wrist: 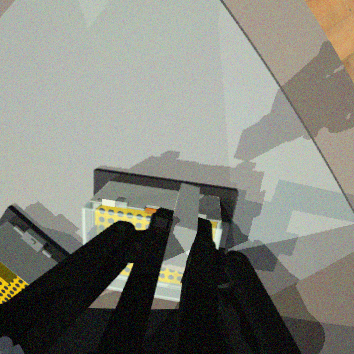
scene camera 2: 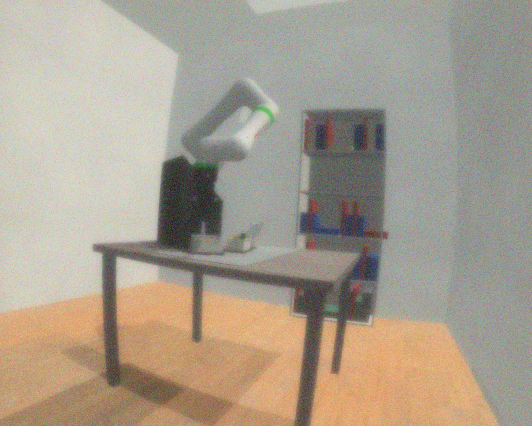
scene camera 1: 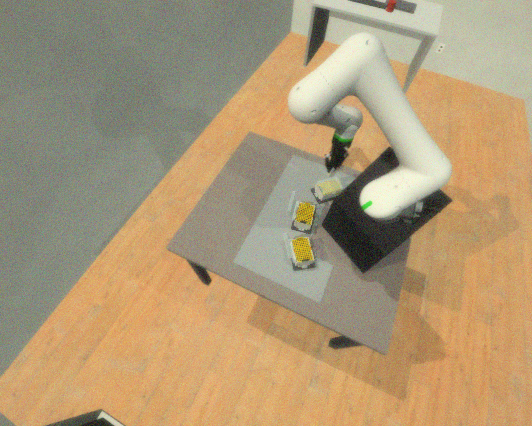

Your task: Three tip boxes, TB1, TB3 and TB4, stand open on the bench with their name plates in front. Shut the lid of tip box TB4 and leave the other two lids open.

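Seen in the pictures: gripper, fingertip midpoint: [wrist: 185,201] [scene camera 2: 202,238] [scene camera 1: 329,175]; arm's base, link origin: [scene camera 2: 191,182].
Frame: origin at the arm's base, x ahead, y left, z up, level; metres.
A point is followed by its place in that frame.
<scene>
The tip box [scene camera 1: 328,190] {z -0.258, x 0.242, y -0.158 m} [scene camera 2: 206,244] {z -0.293, x 0.276, y -0.229 m} [wrist: 120,215] {z -0.258, x 0.295, y -0.207 m} at the far end of the row has its clear lid lying low over the yellow rack; whether it is fully seated I cannot tell. The middle tip box [scene camera 1: 305,215] {z -0.279, x 0.295, y 0.031 m} and the near tip box [scene camera 1: 302,251] {z -0.279, x 0.233, y 0.219 m} stand with their clear lids tipped open. Part of a neighbouring tip box [wrist: 27,255] {z -0.306, x 0.305, y -0.039 m} shows at the lower left of the wrist view. The name plates cannot be read, so I cannot tell which is TB4. My gripper [scene camera 1: 332,170] {z -0.264, x 0.274, y -0.258 m} [wrist: 185,201] {z -0.264, x 0.274, y -0.258 m} is shut, with a pale flat strip between its fingertips, over the far box; contact is unclear.
The boxes stand on a pale mat [scene camera 1: 265,235] {z -0.334, x 0.437, y 0.202 m} on the brown bench [scene camera 1: 215,200] {z -0.339, x 0.778, y 0.138 m} [scene camera 2: 310,265] {z -0.339, x 0.722, y -0.153 m}. The black arm base [scene camera 1: 365,245] {z -0.151, x -0.002, y 0.124 m} [scene camera 2: 174,205] {z -0.130, x 0.031, y -0.171 m} stands close beside the row. A shelf unit [scene camera 2: 386,175] and a side table [scene camera 1: 425,22] stand away from the bench.
</scene>
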